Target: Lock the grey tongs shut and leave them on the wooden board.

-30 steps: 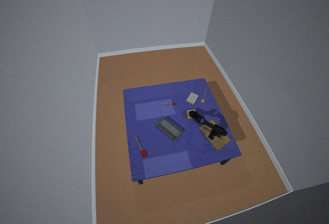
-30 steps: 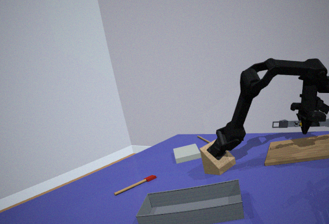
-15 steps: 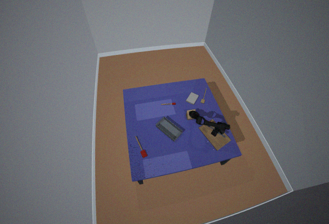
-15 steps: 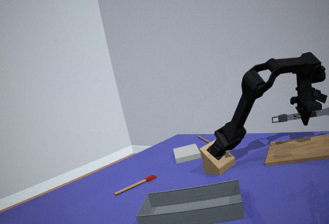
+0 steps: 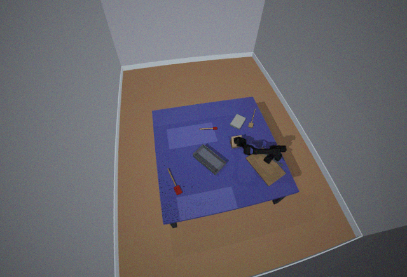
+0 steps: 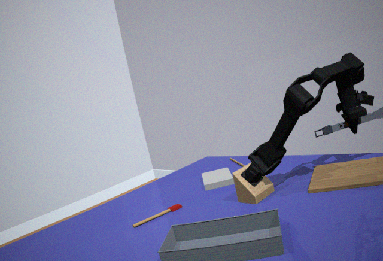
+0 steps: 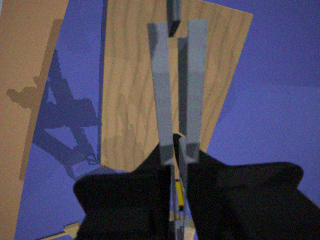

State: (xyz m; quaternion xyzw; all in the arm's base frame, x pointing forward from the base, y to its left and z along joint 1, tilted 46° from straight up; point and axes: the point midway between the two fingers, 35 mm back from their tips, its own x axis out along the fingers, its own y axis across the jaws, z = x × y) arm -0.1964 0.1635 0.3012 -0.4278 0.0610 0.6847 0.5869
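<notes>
Now: the wooden board 140 mm below my gripper tip and 10 mm behind it. From my gripper tip the other things lie so: grey roasting tin 520 mm ahead, 220 mm to the right, 120 mm below; red spatula 910 mm ahead, 140 mm below, 70 mm to the right; block 600 mm to the right, 140 mm below, 50 mm ahead.
</notes>
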